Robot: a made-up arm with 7 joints. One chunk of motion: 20 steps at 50 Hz.
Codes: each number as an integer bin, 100 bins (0 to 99) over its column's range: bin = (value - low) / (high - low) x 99, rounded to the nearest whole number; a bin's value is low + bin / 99 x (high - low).
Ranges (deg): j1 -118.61..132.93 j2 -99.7..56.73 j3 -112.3..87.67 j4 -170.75..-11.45 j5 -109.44..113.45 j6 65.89..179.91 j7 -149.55..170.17
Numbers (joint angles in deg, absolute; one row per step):
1: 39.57 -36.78 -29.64 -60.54 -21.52 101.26 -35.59
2: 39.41 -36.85 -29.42 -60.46 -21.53 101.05 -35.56
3: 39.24 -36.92 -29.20 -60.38 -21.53 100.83 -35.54
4: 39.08 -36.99 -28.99 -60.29 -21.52 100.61 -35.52
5: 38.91 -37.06 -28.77 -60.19 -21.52 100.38 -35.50
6: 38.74 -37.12 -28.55 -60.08 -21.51 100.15 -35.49
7: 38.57 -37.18 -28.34 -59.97 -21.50 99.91 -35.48
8: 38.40 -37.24 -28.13 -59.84 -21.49 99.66 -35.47
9: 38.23 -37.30 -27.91 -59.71 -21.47 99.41 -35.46
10: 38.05 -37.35 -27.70 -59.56 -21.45 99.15 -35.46
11: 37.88 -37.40 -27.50 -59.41 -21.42 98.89 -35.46
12: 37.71 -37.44 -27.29 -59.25 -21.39 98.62 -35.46
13: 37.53 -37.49 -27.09 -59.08 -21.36 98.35 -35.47
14: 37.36 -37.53 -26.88 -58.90 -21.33 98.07 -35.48
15: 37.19 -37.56 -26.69 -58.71 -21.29 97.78 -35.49
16: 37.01 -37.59 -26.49 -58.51 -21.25 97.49 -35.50
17: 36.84 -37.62 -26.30 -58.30 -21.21 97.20 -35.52
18: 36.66 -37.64 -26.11 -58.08 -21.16 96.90 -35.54
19: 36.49 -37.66 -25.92 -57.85 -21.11 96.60 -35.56
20: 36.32 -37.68 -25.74 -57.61 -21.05 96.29 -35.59
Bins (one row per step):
1: 62 40 41 68 39 31 35
2: 62 40 41 69 39 31 35
3: 62 40 41 69 39 30 35
4: 62 40 41 69 39 30 35
5: 62 40 41 69 39 30 35
6: 62 40 41 69 39 30 35
7: 62 40 42 69 39 30 35
8: 62 40 42 69 39 29 35
9: 62 39 42 69 39 29 35
10: 62 39 42 69 39 29 35
11: 62 39 42 69 39 29 35
12: 62 39 42 69 39 28 35
13: 61 39 42 69 39 28 35
14: 61 39 42 70 39 28 35
15: 61 39 42 70 39 28 35
16: 61 39 42 70 39 27 35
17: 61 39 43 70 39 27 35
18: 61 39 43 70 39 27 35
19: 61 39 43 70 39 27 35
20: 61 39 43 70 39 26 35

